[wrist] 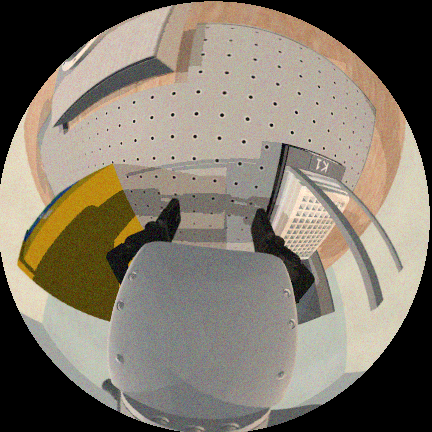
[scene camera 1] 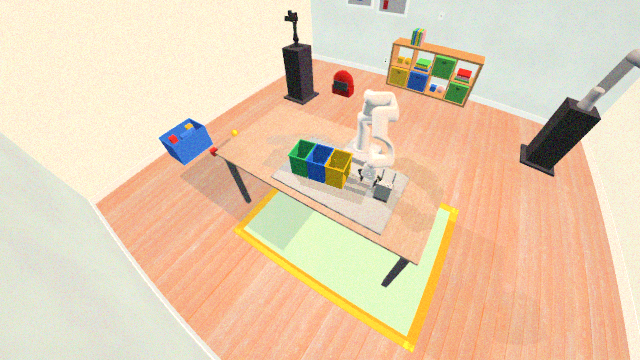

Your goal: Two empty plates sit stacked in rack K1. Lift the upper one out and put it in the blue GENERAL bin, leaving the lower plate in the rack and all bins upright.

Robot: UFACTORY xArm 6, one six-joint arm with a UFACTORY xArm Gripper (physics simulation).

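Where they show: gripper, fingertip midpoint: (wrist: pixel 216 213) (scene camera 1: pixel 367 183); arm's base, origin of the base link: (scene camera 1: pixel 361 147).
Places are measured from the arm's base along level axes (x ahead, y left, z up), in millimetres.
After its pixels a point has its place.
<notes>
Rack K1 (scene camera 1: pixel 382 194) {z 35, x 344, y 340 mm} (wrist: pixel 302 155) {z -15, x 200, y 282 mm} is a grey holder with tall curved-looking posts in the wrist view. A pale plate (scene camera 1: pixel 384 184) {z 12, x 244, y 311 mm} (wrist: pixel 311 220) {z 11, x 259, y 317 mm} with a grid of wells lies in it; the lower plate is mostly hidden beneath and cannot be clearly separated. My gripper (scene camera 1: pixel 370 178) {z -4, x 284, y 208 mm} (wrist: pixel 216 213) {z -4, x 284, y 208 mm} is open and empty, above the board between the rack and the yellow bin, with the rack to its right in the wrist view. The blue bin (scene camera 1: pixel 319 171) {z 77, x 442, y -76 mm} stands upright between the green and yellow bins; its label is not readable.
The yellow bin (scene camera 1: pixel 338 172) {z 124, x 414, y 53 mm} (wrist: pixel 75 255) {z 90, x 294, y 59 mm} stands close on the gripper's other side. The green bin (scene camera 1: pixel 301 162) {z 111, x 469, y -202 mm} is at the far end of the row. The bins and rack stand on a perforated grey board (scene camera 1: pixel 360 215) {z -32, x 515, y 287 mm} (wrist: pixel 210 120) {z -32, x 191, y 186 mm} on the wooden table (scene camera 1: pixel 295 117) {z -46, x -77, y -743 mm}.
</notes>
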